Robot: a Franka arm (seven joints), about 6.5 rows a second.
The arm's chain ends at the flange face. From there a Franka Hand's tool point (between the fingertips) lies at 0.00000 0.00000 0.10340 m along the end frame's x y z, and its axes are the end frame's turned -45 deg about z.
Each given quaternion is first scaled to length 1.
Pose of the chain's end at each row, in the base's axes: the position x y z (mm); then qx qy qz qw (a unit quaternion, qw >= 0):
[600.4, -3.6, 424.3, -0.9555, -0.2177, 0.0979, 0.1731]
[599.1, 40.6, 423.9, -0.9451, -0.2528, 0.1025, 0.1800]
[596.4, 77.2, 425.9, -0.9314, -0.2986, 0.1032, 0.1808]
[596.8, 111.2, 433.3, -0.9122, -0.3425, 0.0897, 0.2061]
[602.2, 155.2, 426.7, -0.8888, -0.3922, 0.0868, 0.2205]
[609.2, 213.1, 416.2, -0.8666, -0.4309, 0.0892, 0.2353]
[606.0, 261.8, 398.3, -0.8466, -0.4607, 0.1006, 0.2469]
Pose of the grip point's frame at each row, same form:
[573.3, 26.2, 329.1, -0.7995, -0.5668, 0.0242, 0.1974]
[569.7, 70.4, 329.4, -0.7764, -0.5952, 0.0258, 0.2055]
[565.4, 105.7, 331.5, -0.7462, -0.6323, 0.0262, 0.2065]
[565.3, 143.7, 340.3, -0.7117, -0.6655, 0.0040, 0.2247]
[568.4, 188.7, 334.9, -0.6711, -0.7025, -0.0042, 0.2369]
[572.2, 247.3, 325.9, -0.6357, -0.7297, -0.0076, 0.2515]
[564.9, 295.4, 309.6, -0.6058, -0.7496, -0.0015, 0.2666]

